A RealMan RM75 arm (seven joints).
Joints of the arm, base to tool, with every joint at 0 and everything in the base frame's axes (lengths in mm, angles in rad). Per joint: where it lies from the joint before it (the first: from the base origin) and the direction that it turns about. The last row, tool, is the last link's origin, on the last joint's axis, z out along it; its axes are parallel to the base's.
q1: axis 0 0 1 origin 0.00 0.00 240.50
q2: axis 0 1 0 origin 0.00 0.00 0.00
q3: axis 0 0 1 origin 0.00 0.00 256.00
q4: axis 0 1 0 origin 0.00 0.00 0.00
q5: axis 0 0 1 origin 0.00 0.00 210.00
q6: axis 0 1 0 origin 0.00 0.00 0.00
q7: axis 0 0 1 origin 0.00 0.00 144.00
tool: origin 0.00 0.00 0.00
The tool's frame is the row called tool.
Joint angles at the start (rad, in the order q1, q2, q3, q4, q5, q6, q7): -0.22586, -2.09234, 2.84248, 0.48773, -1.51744, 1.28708, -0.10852
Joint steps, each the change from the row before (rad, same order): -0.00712, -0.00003, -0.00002, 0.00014, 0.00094, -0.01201, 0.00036; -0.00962, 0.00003, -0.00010, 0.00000, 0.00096, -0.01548, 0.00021; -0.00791, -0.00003, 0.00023, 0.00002, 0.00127, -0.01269, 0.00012; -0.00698, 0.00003, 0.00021, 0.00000, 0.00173, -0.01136, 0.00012; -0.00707, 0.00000, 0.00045, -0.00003, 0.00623, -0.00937, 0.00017
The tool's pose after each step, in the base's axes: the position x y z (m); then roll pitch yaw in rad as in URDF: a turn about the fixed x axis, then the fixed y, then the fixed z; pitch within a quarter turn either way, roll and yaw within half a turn. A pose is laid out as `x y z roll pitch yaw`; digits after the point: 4 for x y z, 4 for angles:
-0.3238 0.2497 -0.0644 -1.6267 -1.1413 0.0763
-0.3224 0.2527 -0.0663 -1.6593 -1.1397 0.1034
-0.3212 0.2552 -0.0680 -1.6870 -1.1379 0.1260
-0.3200 0.2573 -0.0696 -1.7121 -1.1356 0.1461
-0.3182 0.2594 -0.0712 -1.7381 -1.1317 0.1620

